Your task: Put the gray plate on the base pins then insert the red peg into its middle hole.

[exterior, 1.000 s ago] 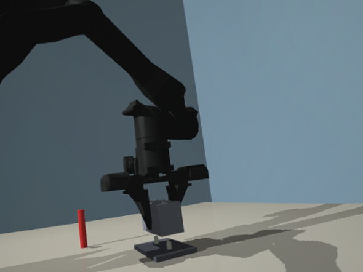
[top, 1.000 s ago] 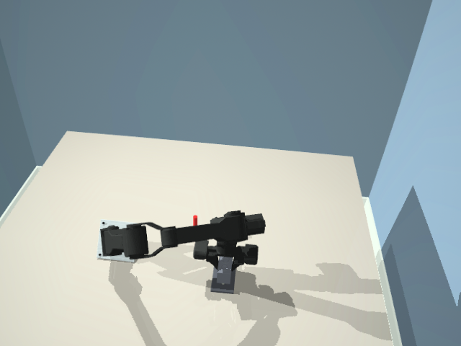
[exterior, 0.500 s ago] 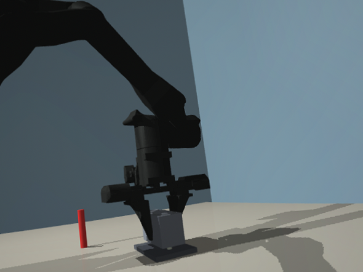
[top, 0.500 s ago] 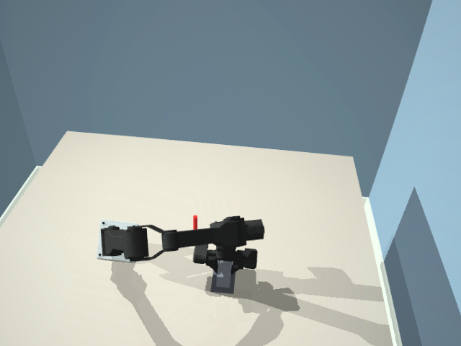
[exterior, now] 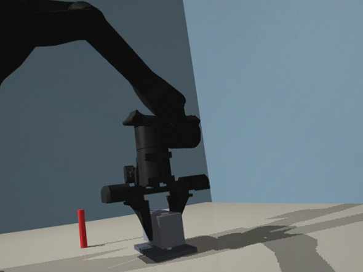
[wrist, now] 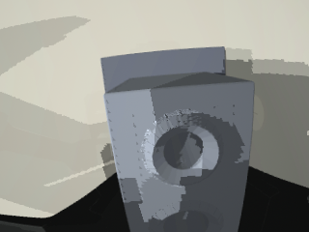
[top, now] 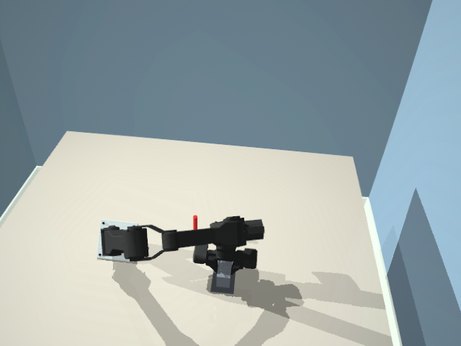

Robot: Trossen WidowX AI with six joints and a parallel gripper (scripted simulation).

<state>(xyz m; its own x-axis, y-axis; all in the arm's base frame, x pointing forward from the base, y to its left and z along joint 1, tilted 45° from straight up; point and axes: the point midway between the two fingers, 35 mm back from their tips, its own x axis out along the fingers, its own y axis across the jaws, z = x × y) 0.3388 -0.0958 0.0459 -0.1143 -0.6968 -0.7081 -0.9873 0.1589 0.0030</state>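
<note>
Right now my gripper tip is 3 cm below the gray plate. The rest, counted from my gripper tip: dark base 1 cm below; red peg 10 cm behind, 19 cm to the left, 2 cm above.
</note>
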